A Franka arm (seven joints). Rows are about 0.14 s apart.
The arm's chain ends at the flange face. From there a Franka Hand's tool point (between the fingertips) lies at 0.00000 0.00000 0.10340 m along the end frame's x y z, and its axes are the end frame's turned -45 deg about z.
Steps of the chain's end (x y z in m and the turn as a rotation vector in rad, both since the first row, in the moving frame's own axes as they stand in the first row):
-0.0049, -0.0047, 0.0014, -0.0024, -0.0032, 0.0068
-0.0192, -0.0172, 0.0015, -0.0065, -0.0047, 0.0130
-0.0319, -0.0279, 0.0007, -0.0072, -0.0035, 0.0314
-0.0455, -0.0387, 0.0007, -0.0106, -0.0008, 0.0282
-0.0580, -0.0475, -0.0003, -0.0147, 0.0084, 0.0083
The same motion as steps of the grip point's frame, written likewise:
-0.0006, -0.0068, 0.0014, 0.0006, -0.0040, 0.0068
-0.0022, -0.0256, 0.0015, -0.0013, -0.0079, 0.0130
-0.0036, -0.0420, 0.0007, -0.0026, -0.0076, 0.0314
-0.0057, -0.0588, 0.0007, -0.0069, -0.0081, 0.0282
-0.0079, -0.0729, -0.0003, -0.0163, -0.0045, 0.0083

